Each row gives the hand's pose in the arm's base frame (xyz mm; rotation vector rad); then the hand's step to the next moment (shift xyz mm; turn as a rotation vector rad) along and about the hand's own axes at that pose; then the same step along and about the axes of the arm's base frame.
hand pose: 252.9 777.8 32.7 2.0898 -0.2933 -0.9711
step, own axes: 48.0 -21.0 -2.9 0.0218 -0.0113 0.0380
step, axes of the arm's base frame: 32.3 -8.4 -40.5 -0.0140 -0.0250 -0.0350
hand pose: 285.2 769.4 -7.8 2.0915 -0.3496 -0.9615
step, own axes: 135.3 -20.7 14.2 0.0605 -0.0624 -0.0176
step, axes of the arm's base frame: 79.3 -65.7 -91.3 0.0492 0.0182 -0.0715
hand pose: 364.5 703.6 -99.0 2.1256 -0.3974 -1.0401
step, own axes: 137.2 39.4 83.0 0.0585 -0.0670 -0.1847
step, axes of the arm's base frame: 22.7 -141.7 -81.7 0.1779 0.1017 -0.0051
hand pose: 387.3 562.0 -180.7 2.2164 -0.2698 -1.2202
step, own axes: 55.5 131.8 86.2 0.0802 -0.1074 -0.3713
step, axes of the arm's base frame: -26.6 -164.8 2.7 0.3395 0.1988 0.0320
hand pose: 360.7 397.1 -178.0 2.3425 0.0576 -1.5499
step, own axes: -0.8 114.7 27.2 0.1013 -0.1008 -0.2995
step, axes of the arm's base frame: 0.0 -116.2 19.8 0.2858 0.1684 -0.0107
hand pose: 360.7 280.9 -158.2 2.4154 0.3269 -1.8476
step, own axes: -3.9 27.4 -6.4 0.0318 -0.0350 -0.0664
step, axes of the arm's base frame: 11.1 -25.9 3.7 0.0629 0.0508 -0.0106
